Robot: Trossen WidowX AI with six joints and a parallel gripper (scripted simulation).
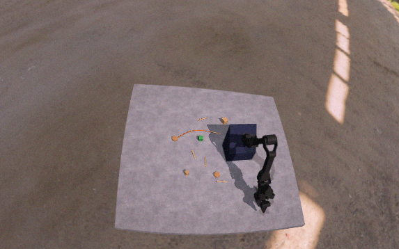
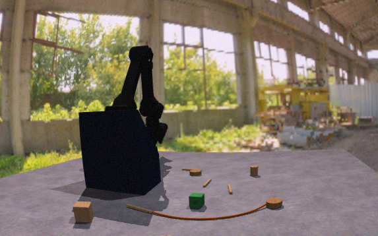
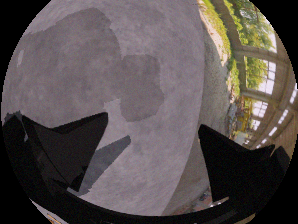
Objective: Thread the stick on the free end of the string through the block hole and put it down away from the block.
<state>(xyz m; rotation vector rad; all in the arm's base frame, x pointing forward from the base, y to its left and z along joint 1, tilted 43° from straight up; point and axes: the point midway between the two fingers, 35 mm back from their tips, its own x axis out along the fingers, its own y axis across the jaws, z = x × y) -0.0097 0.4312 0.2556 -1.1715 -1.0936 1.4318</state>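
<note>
My gripper tip is 44 cm short of the short wooden cylinder, 37 cm to the left of it and 1 cm above it. Round my gripper tip: round wooden button 66 cm to the right, 47 cm ahead, 2 cm below; green block 64 cm to the right, 29 cm ahead, 1 cm below; wooden block 80 cm to the right, 6 cm ahead, 1 cm below.
</note>
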